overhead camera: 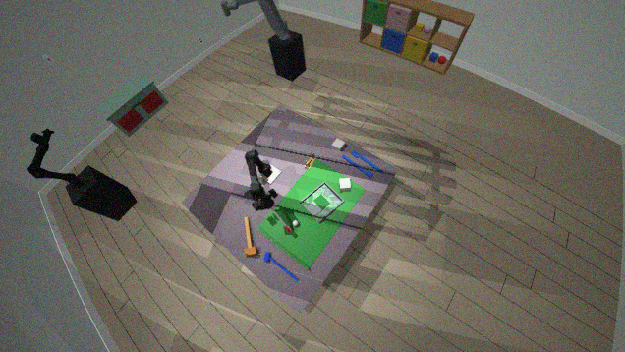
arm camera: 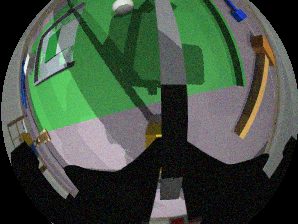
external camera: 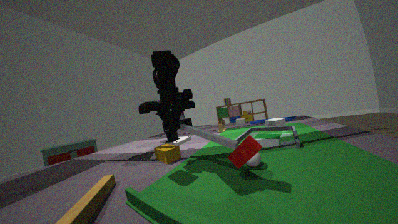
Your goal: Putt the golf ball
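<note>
The yellow cube is 80 mm below my gripper tip, 70 mm behind it and 10 mm to the left of it. Round my gripper tip: green mat (250 mm ahead, 190 mm to the left, 100 mm below); white golf ball (230 mm ahead, 80 mm below, 20 mm to the left); blue putter (340 mm ahead, 280 mm to the right, 90 mm below).
</note>
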